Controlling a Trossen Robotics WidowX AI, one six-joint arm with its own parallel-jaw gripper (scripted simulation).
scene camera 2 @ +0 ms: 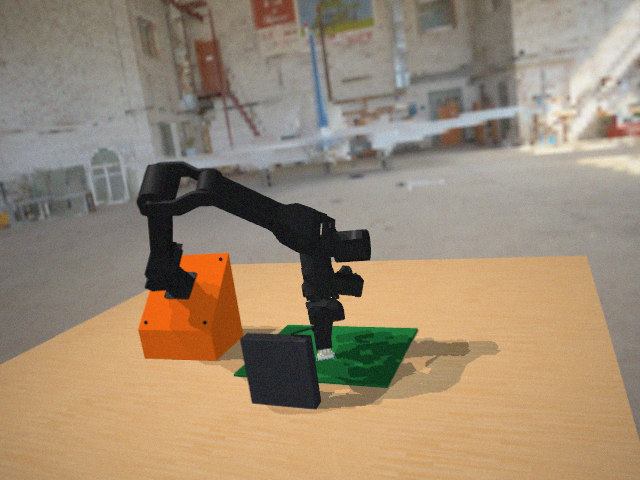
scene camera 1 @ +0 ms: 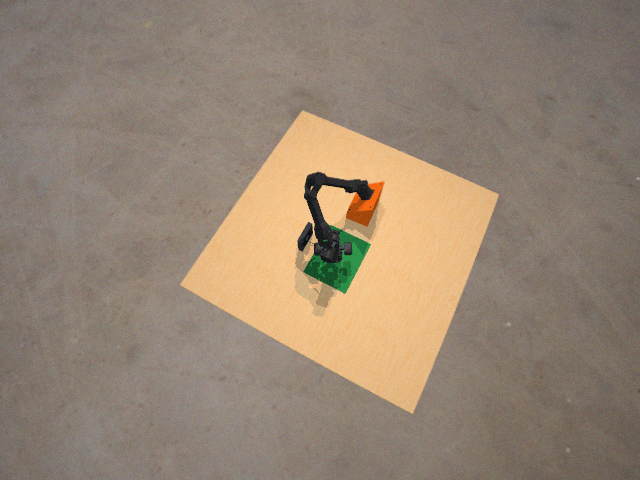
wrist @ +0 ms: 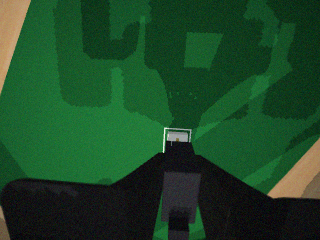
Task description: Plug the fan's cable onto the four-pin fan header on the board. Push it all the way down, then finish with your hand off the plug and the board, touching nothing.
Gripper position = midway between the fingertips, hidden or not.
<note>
In view: my gripper [scene camera 2: 327, 340], a dark fan [scene camera 2: 281, 371] and a green board [scene camera 2: 365, 356].
My gripper is seen too in the wrist view [wrist: 178, 160]. The green board is seen too in scene camera 1 [scene camera 1: 339, 275] and in the wrist view [wrist: 93, 93].
</note>
